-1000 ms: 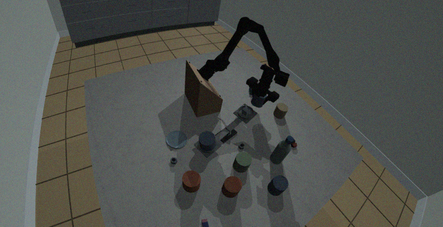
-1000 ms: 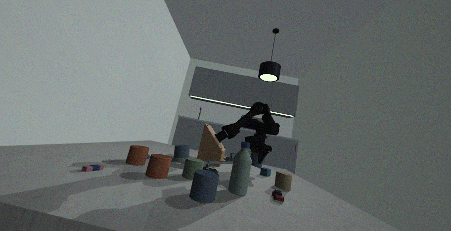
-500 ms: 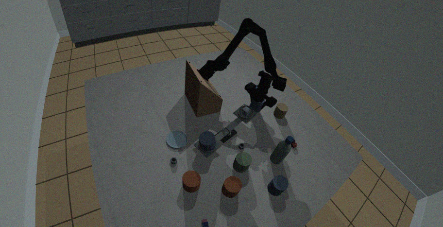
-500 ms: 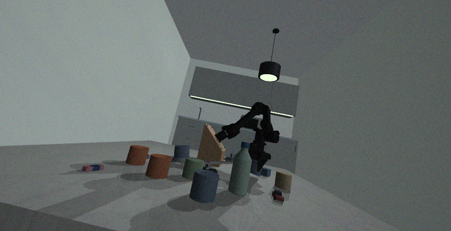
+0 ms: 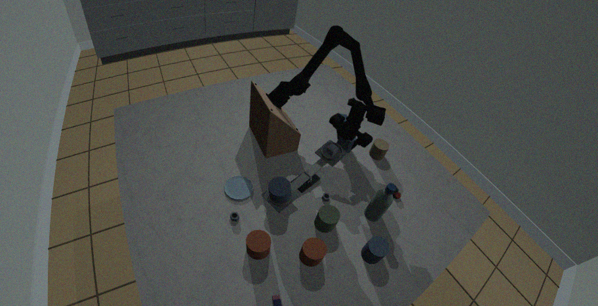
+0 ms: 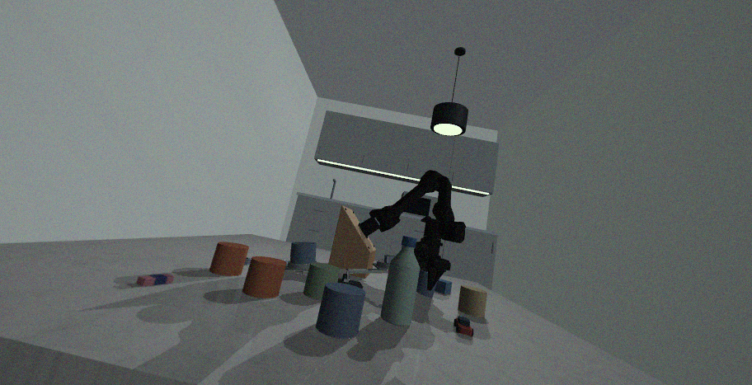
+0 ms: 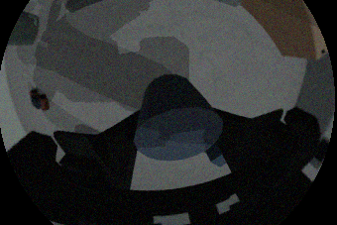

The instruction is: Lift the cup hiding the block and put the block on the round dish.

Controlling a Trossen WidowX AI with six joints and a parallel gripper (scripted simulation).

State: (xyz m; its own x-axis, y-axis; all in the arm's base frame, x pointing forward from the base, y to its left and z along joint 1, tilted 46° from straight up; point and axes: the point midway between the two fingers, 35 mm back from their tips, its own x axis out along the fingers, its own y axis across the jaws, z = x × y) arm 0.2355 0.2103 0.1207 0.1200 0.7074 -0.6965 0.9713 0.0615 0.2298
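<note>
My gripper tip is 40 mm short of the grey-blue block, 130 mm to the left of it and 60 mm below it. From my gripper tip the other things lie so: small balance (70 mm ahead, 250 mm to the right); green bottle (310 mm ahead, 120 mm to the right, 90 mm above); tan cylinder (90 mm ahead, 100 mm to the left, 10 mm above).
</note>
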